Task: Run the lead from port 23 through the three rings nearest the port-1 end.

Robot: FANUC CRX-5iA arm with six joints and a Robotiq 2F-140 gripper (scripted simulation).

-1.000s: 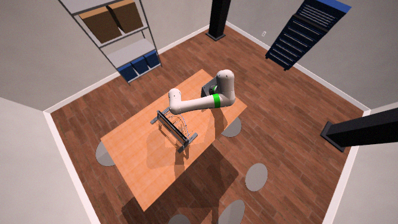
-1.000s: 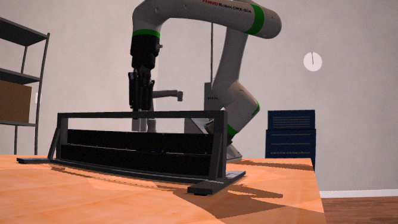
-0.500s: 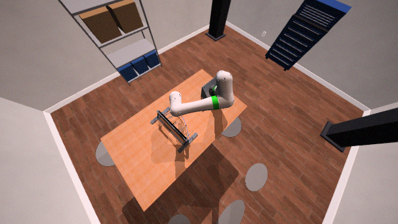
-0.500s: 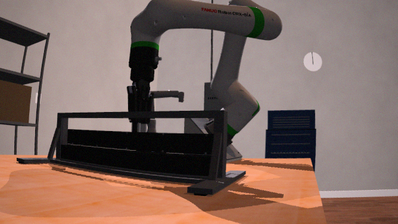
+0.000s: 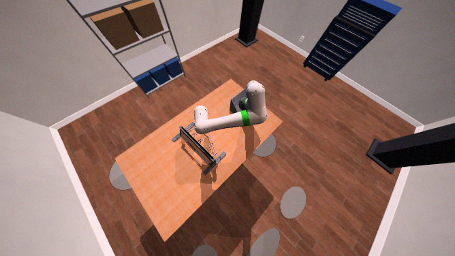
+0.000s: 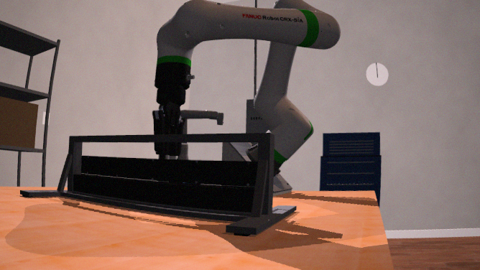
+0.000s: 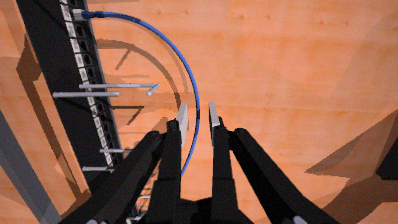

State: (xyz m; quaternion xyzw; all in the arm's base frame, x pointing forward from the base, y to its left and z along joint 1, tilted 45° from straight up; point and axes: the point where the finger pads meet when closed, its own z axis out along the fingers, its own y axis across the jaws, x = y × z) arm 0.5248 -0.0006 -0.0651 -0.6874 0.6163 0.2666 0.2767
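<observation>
Now: the patch panel 16 cm ahead of my hand, 7 cm to the left of it and 1 cm below it.
</observation>
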